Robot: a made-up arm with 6 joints.
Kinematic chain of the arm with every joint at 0, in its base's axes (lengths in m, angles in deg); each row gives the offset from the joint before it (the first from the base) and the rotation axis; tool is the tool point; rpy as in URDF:
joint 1: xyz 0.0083 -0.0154 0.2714 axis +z
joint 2: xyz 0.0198 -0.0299 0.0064 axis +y
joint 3: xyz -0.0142 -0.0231 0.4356 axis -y
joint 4: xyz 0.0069 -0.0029 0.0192 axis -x
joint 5: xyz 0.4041 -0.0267 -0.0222 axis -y
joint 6: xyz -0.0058 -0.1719 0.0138 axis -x
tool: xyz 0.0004 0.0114 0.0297 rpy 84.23 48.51 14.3
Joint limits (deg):
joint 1: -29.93..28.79
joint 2: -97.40..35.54
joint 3: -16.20..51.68
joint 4: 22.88..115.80
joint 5: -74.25..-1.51
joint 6: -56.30..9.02
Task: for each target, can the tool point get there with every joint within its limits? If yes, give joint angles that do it. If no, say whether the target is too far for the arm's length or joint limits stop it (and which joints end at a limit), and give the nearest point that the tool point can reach.
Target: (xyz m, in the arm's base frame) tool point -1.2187 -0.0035 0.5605
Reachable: no: too far | nearest point -0.8883 -0.0067 0.4856 | short by 0.339 m
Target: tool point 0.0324 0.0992 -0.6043
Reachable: no: joint limits stop it (at a limit: joint 1, joint 2, joint 3, joint 4, joint 5, joint 6) | nearest point 0.6488 0.0782 0.3403 | short by 1.128 m
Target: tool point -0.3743 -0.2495 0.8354
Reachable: yes | joints 5.86 -74.53 -5.97 40.74 -22.35 -25.31
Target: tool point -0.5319 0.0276 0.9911
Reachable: yes | joints -17.93 -48.26 43.75 65.30 -48.89 -6.59
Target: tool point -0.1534 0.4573 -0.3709
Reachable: no: joint limits stop it (at a limit: joint 1, joint 2, joint 3, joint 4, joint 5, joint 6) | nearest point -0.7146 0.4636 0.2391 | short by 0.829 m
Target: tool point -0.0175 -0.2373 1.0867
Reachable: yes | joints -16.15 -25.15 19.52 37.79 -65.48 -39.76
